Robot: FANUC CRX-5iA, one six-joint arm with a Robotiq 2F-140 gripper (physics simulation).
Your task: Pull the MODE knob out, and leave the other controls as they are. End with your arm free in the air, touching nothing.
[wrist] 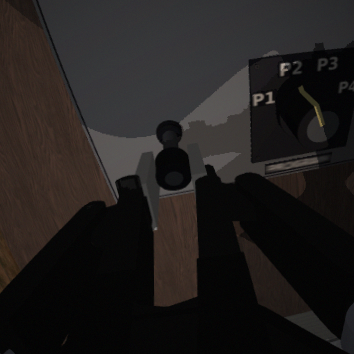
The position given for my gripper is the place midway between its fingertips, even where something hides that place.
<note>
In view: my gripper [172, 164] and a black mode knob [172, 171].
</note>
